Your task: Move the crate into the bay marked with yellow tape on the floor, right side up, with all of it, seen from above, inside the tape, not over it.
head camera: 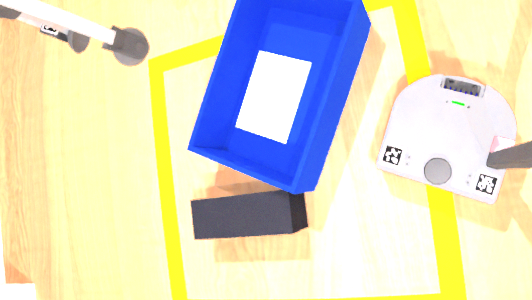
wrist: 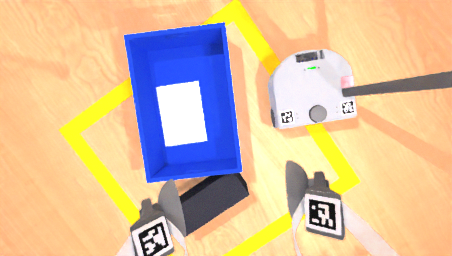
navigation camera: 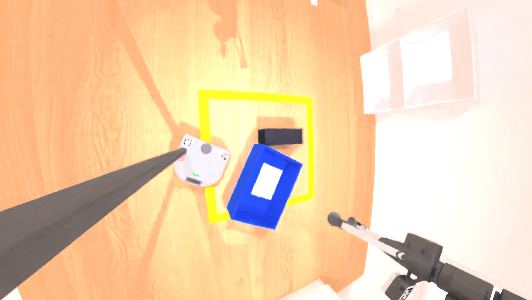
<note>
In view: my gripper [head camera: 116, 45], a dark grey block [head camera: 278, 212] and a blue crate [head camera: 334, 44].
The dark grey block is seen too in the wrist view [wrist: 214, 195] and in the navigation camera view [navigation camera: 268, 136]. The blue crate is seen too in the wrist view [wrist: 200, 53] and in the navigation camera view [navigation camera: 243, 206]. My gripper is seen too in the wrist view [wrist: 233, 188] and in the navigation camera view [navigation camera: 337, 218].
</note>
